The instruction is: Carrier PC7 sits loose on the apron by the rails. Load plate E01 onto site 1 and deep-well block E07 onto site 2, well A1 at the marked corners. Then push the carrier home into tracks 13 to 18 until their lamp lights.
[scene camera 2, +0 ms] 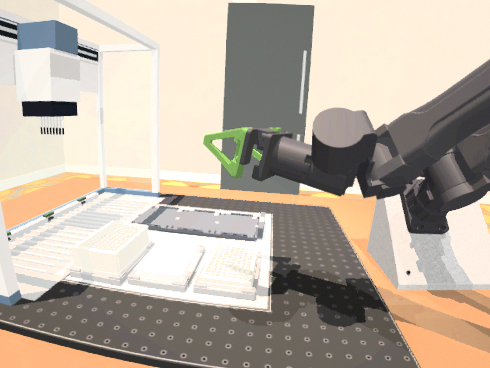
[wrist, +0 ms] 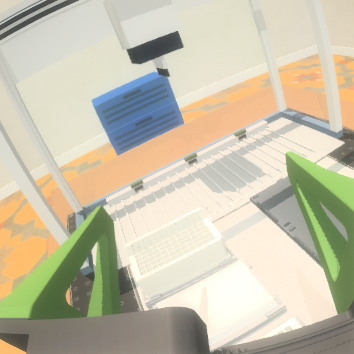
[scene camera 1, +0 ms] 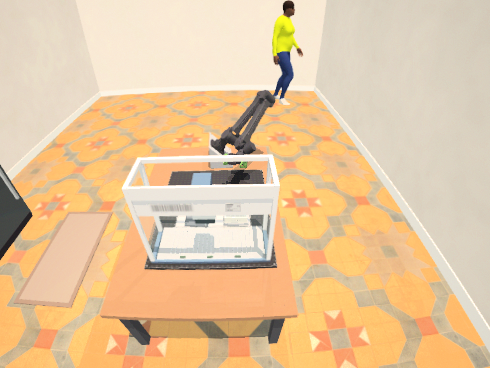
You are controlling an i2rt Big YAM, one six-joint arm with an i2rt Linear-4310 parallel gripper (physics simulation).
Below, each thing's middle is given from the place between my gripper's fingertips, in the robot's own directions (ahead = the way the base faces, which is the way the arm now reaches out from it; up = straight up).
My hand is 220 mm above the lidded plate (scene camera 2: 169, 260), 90 mm short of it and 10 mm to the right of it. Also, from my hand: carrier plate (scene camera 2: 239, 226) (220 mm below, 200 mm to the right, 70 mm ahead); pipetting head (wrist: 144, 37) (410 mm ahead, 140 mm to the right, 90 mm above).
